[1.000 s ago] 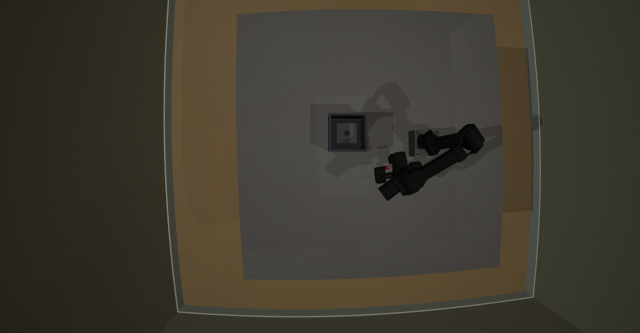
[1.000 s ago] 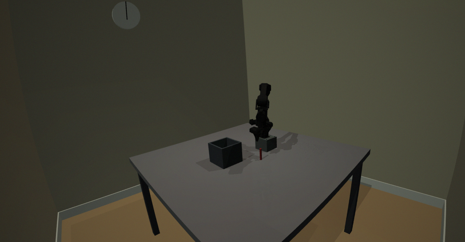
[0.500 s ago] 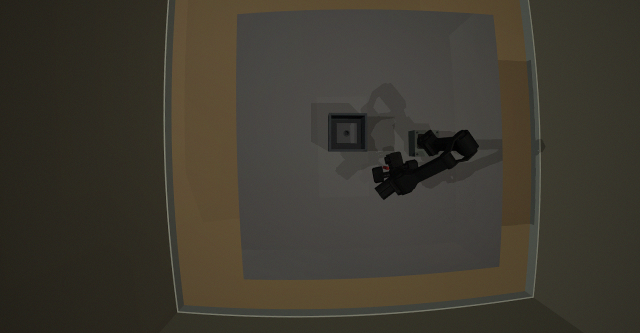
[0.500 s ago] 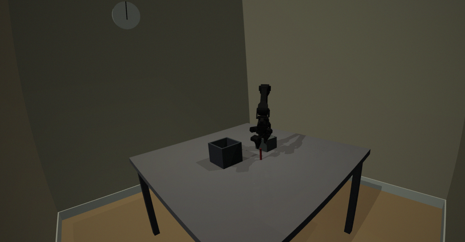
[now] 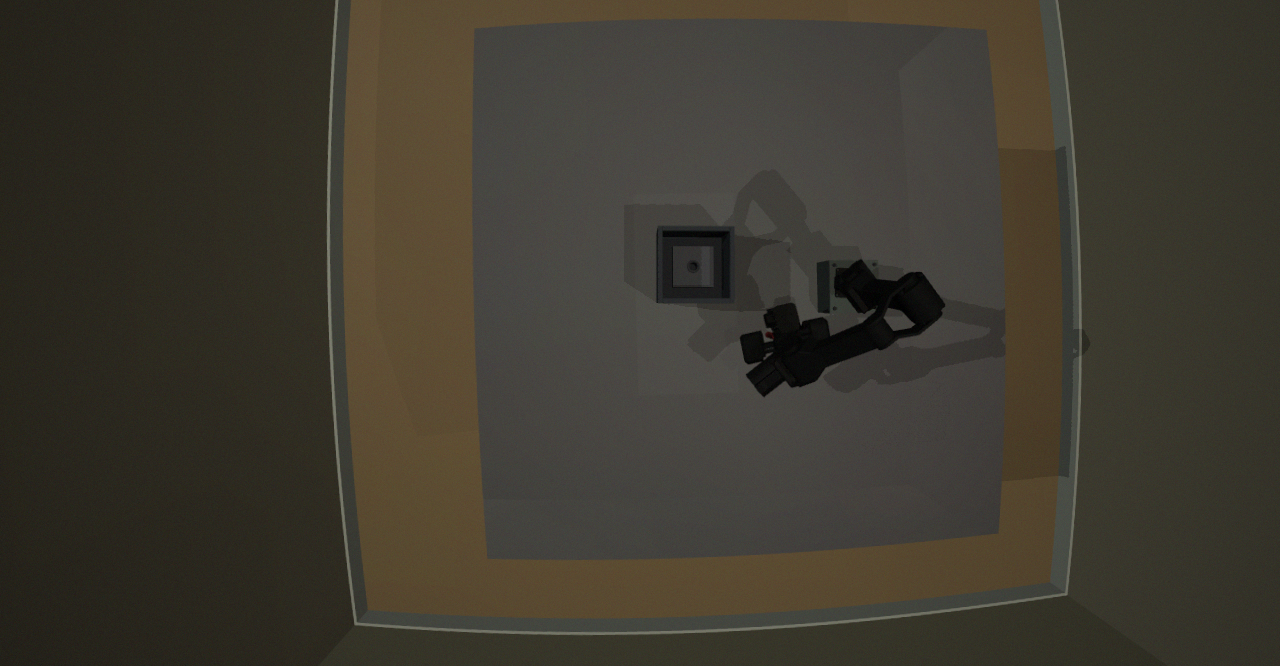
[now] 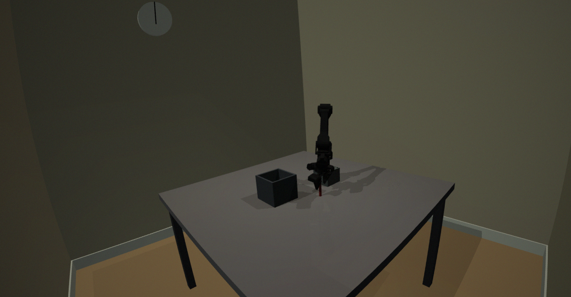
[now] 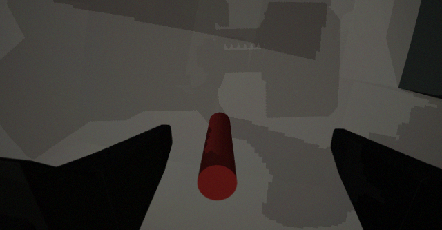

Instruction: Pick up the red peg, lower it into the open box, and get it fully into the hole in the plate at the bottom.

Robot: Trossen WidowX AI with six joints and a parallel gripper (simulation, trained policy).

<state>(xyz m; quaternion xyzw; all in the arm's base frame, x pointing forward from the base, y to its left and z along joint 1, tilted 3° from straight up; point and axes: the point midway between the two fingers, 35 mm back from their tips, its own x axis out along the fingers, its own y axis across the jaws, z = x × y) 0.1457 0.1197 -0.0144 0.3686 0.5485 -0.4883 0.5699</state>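
My gripper tip is now 10 mm to the right of the red peg, 10 mm short of it and 10 mm above it. The rest, counted from my gripper tip: light plate: 200 mm ahead, 140 mm to the right.
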